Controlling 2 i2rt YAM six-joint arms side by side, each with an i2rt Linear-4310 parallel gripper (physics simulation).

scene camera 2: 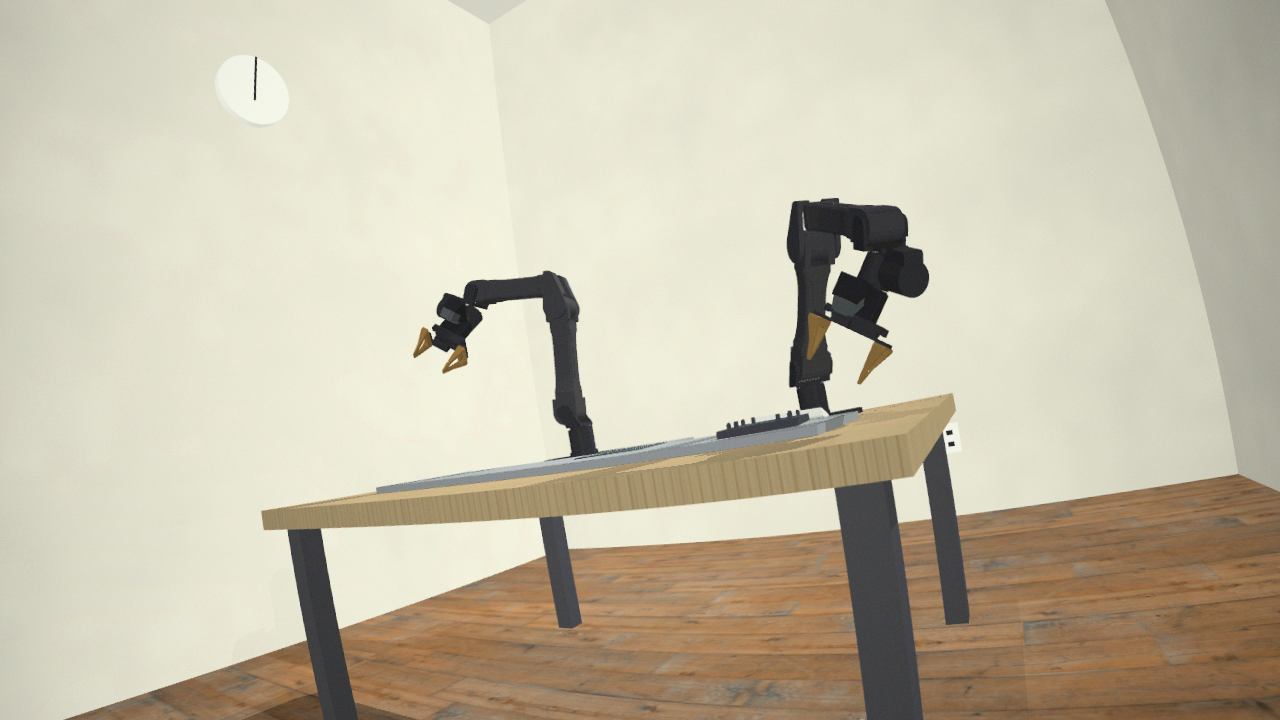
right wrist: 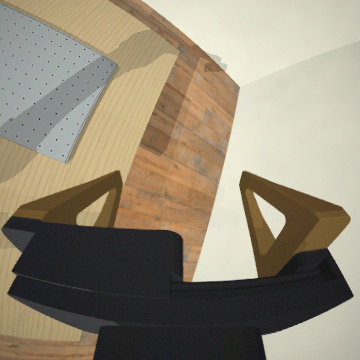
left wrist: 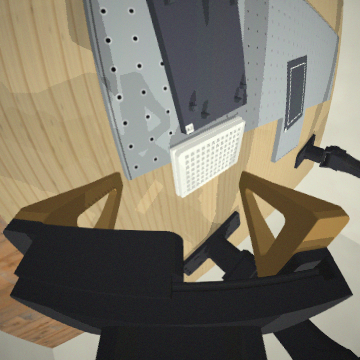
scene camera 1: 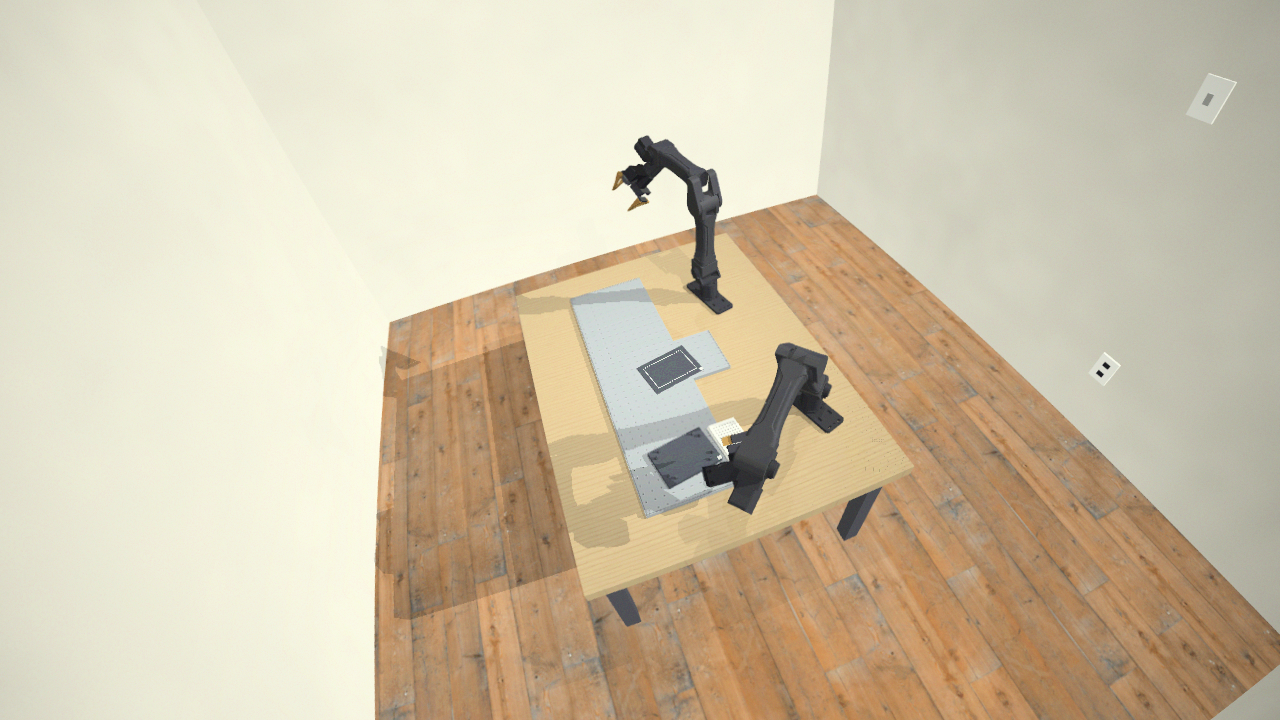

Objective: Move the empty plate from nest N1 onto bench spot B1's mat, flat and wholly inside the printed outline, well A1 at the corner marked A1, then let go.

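Pixels of known places: left gripper, fingertip midpoint: [scene camera 2: 833,371] [left wrist: 180,177]; right gripper, fingertip midpoint: [scene camera 2: 427,364] [right wrist: 180,176] [scene camera 1: 620,200]; left arm's base at its link origin: [left wrist: 211,242] [scene camera 1: 810,405]; right arm's base at its link origin: [left wrist: 304,149] [scene camera 1: 709,296].
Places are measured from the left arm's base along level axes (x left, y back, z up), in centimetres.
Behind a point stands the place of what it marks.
The white plate with a grid of wells [scene camera 1: 726,428] @(x -8.2, y -24.6, z 2.3 cm) [left wrist: 209,157] @(x -4.0, y -26.2, z 2.4 cm) lies beside the A1-labelled end of a dark nest block with small posts [scene camera 1: 684,456] @(x -8.3, y -39.1, z 2.5 cm) [scene camera 2: 765,424] @(x -8.0, y -47.2, z 2.3 cm) [left wrist: 205,60] @(x -7.1, y -38.2, z 2.5 cm), not between its posts; part of the plate is hidden in scene camera 1. A dark mat with a white printed outline [scene camera 1: 669,368] @(x -37.1, y -23.3, z 1.5 cm) [left wrist: 296,92] @(x -36.9, y -23.4, z 1.5 cm) lies on the grey board, with nothing on it. My left gripper [scene camera 2: 836,370] @(x 3.8, y -32.4, z 8.5 cm) [left wrist: 180,177] @(x 3.8, y -32.4, z 8.5 cm) is open and empty, above the nest and plate area. My right gripper [scene camera 1: 622,198] @(x -91.2, y -2.2, z 29.7 cm) [scene camera 2: 429,363] @(x -91.2, y -2.2, z 29.7 cm) [right wrist: 180,176] @(x -91.2, y -2.2, z 29.7 cm) is open and empty, high up, far from the plate.
A grey perforated board [scene camera 1: 608,358] @(x -53.7, y -35.8, z 1.3 cm) [left wrist: 130,100] @(x 2.3, y -37.7, z 1.3 cm) [right wrist: 35,75] @(x -72.5, y -22.5, z 1.3 cm) carries the nest and mat on the wooden table [scene camera 1: 572,429] @(x -37.4, y -58.6, z 0.0 cm) [scene camera 2: 608,492] @(x -25.0, y -70.7, z -1.7 cm). The left arm [scene camera 1: 776,411] @(x 12.9, y -29.6, z 36.7 cm) [scene camera 2: 812,295] @(x 3.8, y -12.5, z 24.8 cm) reaches over near the plate. The right arm [scene camera 1: 705,223] @(x -54.3, y 6.8, z 32.5 cm) [scene camera 2: 563,349] @(x -56.9, y 6.4, z 27.4 cm) stands beyond the mat.
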